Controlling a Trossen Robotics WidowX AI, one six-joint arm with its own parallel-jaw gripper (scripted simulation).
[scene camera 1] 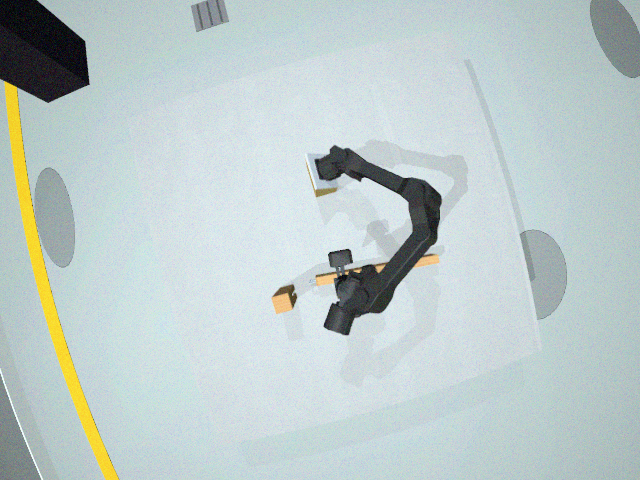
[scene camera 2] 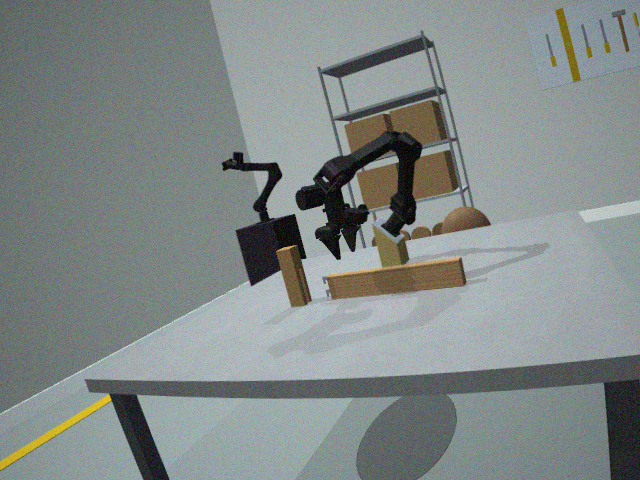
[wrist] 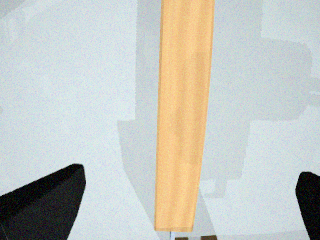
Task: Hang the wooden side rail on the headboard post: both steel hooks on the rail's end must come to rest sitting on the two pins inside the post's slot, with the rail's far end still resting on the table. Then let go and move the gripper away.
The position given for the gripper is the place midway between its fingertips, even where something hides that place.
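Open and holding nothing, the gripper (scene camera 2: 346, 255) appears in the wrist view (wrist: 195, 181) as well as in scene camera 1 (scene camera 1: 342, 280). The scene also has a wooden headboard post (scene camera 2: 289, 258) and a wooden side rail (scene camera 2: 447, 273), and the rail can be seen in the wrist view (wrist: 186, 41) too.
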